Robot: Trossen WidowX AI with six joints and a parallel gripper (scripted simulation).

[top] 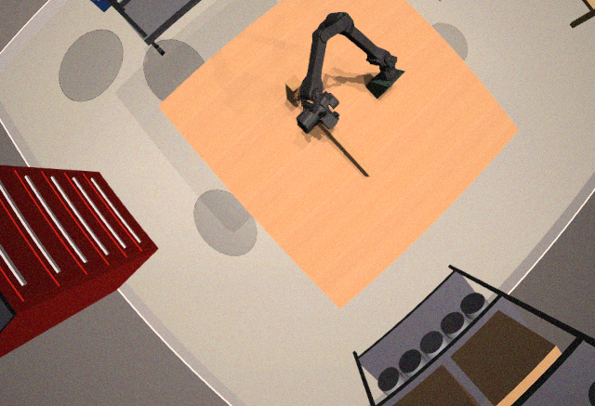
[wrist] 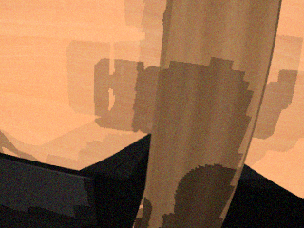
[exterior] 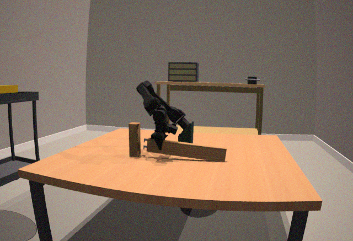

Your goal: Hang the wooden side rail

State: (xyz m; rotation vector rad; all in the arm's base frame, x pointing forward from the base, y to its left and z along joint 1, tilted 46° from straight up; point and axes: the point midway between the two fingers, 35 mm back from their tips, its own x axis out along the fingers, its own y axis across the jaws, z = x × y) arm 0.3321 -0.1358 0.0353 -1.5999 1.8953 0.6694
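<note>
My gripper tip is now 2 cm past the headboard post, 14 cm to the left of it and 4 cm below it.
</note>
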